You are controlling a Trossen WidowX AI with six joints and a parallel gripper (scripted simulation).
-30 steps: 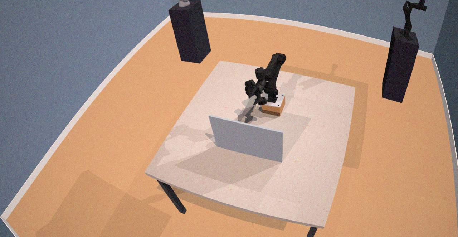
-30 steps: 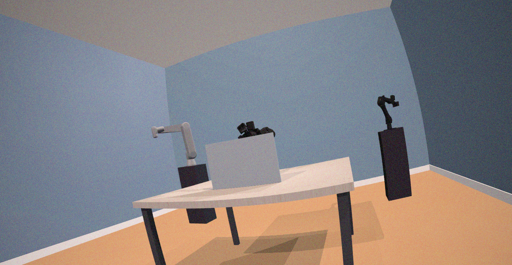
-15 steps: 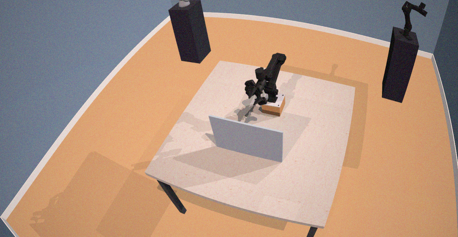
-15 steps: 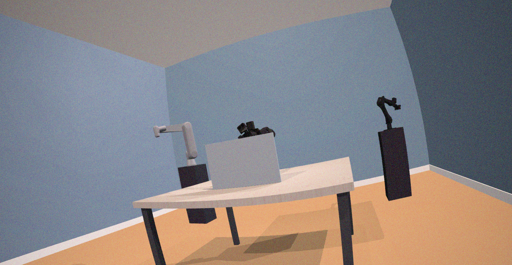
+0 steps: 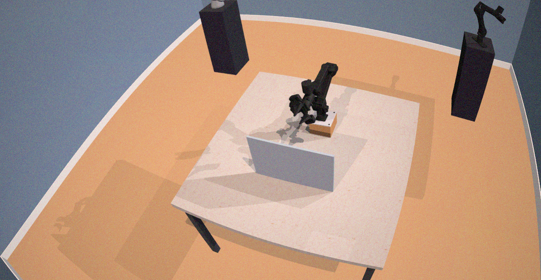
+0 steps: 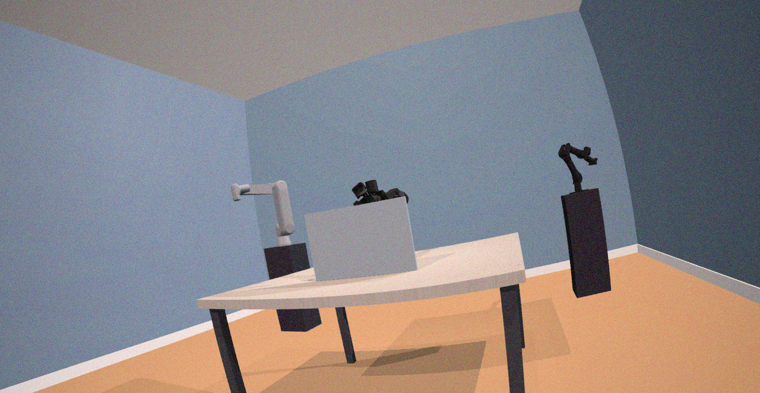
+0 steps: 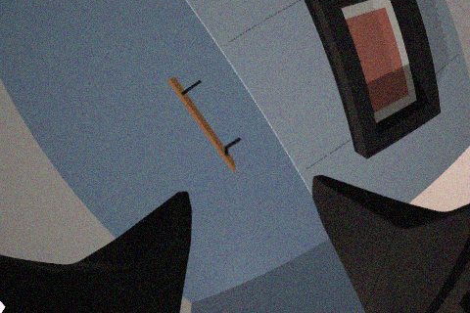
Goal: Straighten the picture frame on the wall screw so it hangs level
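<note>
Right now the picture frame is 14 cm ahead of my gripper tip, 3 cm to the left of it and 17 cm below it. From my gripper tip the other things lie so: grey wall panel (15 cm ahead, 2 cm to the left, 18 cm below).
</note>
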